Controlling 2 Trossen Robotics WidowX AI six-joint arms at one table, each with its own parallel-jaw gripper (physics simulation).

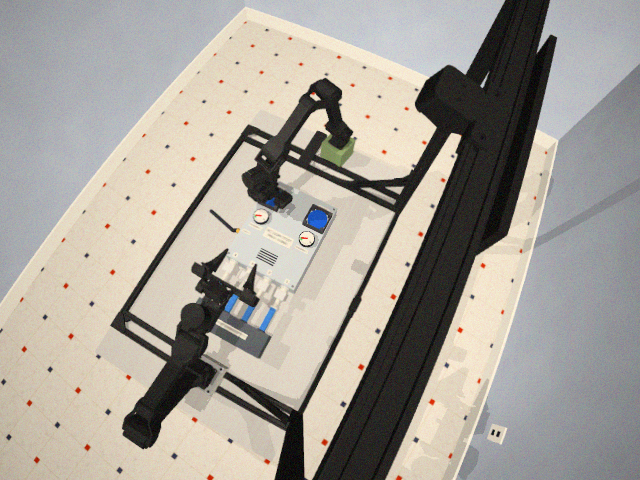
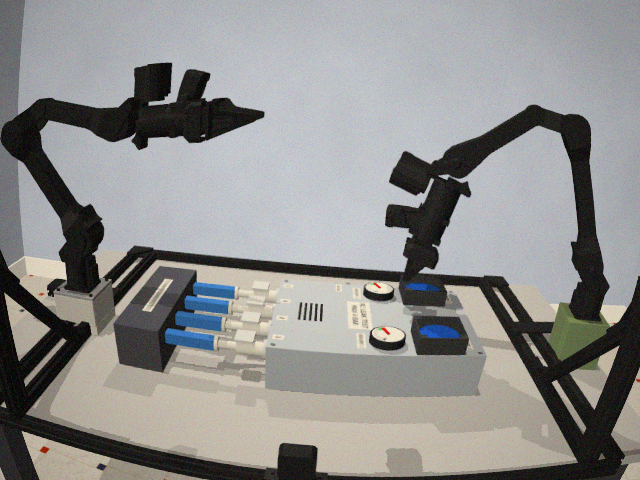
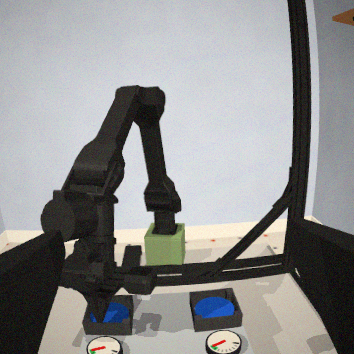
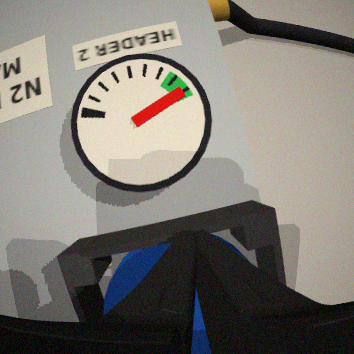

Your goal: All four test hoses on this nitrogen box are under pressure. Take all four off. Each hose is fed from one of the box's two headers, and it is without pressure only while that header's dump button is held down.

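Seen in the pictures: left gripper, fingertip midpoint: (image 1: 242, 256) (image 2: 260, 116) (image 3: 176, 238); right gripper, fingertip midpoint: (image 1: 264, 202) (image 2: 404, 280) (image 3: 99, 321) (image 4: 192, 241); left arm's base at its link origin: (image 1: 204, 374) (image 2: 82, 285); right arm's base at its link origin: (image 1: 338, 141) (image 2: 584, 313) (image 3: 164, 229).
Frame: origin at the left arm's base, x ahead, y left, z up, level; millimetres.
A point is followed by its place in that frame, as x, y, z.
The grey nitrogen box (image 1: 290, 267) {457, -75, 0} (image 2: 366, 367) {544, -122, -23} lies in the middle of the table. Four hoses with blue sleeves (image 2: 206, 304) {261, 39, -19} (image 1: 267, 319) {260, -92, -15} run from its end into a dark block (image 2: 137, 329) {178, -128, -2} (image 1: 242, 335) {172, -47, 1}. My right gripper (image 1: 272, 200) {621, 124, 30} (image 2: 411, 275) {621, 124, 30} (image 3: 99, 321) {621, 124, 30} (image 4: 192, 241) {621, 124, 30} is shut, with its tip down on the Header 2 dump button (image 2: 423, 287) {661, 126, 17} (image 3: 116, 312) {661, 101, 17} (image 4: 140, 270) {632, 101, 17}. The Header 2 gauge (image 4: 140, 121) {574, 114, 17} (image 3: 104, 348) {570, 111, 16} has its needle tip on the green mark. The other dump button (image 1: 316, 218) {661, -71, 17} (image 2: 439, 331) {663, -64, 17} (image 3: 214, 307) {662, -76, 17} is untouched. My left gripper (image 1: 233, 271) (image 2: 242, 114) {350, 0, 325} is open and empty, high above the hoses.
A black rod with a brass end (image 1: 223, 221) {508, 257, -66} (image 4: 281, 29) {505, 230, -66} sticks out from the box's side. A black frame (image 1: 181, 226) {410, 392, -63} surrounds the work area. A green block (image 1: 337, 150) {960, -8, 24} (image 3: 164, 246) {952, 10, -4} sits under the right arm's base. A tall black gantry (image 1: 461, 238) {325, -333, 961} crosses the right side.
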